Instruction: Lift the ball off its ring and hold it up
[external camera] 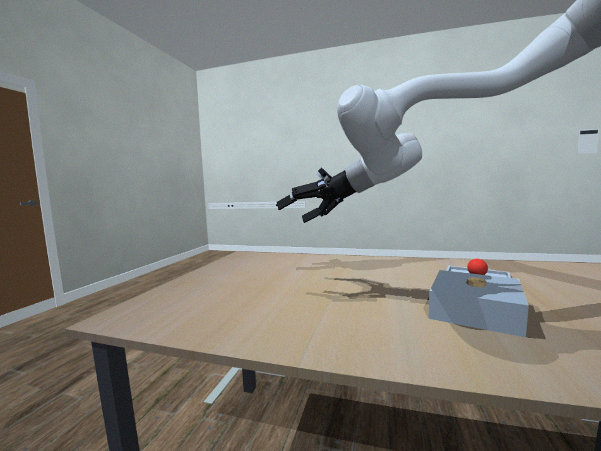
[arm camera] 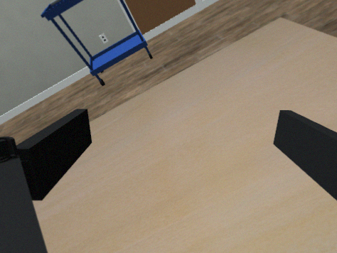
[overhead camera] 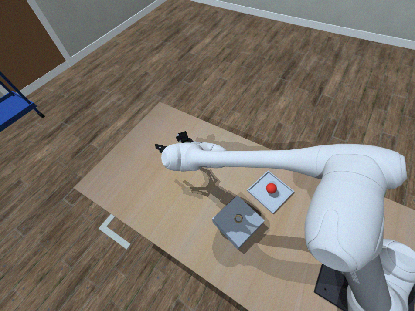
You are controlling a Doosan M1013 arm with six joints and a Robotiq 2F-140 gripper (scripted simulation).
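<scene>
Right now my hand is 590 mm past the red ball, 200 mm above it and 130 mm to the left of it. From my hand the other things lie so: shallow tray (590 mm behind, 240 mm below, 130 mm to the right); then block with ring (510 mm behind, 190 mm below, 130 mm to the left).
</scene>
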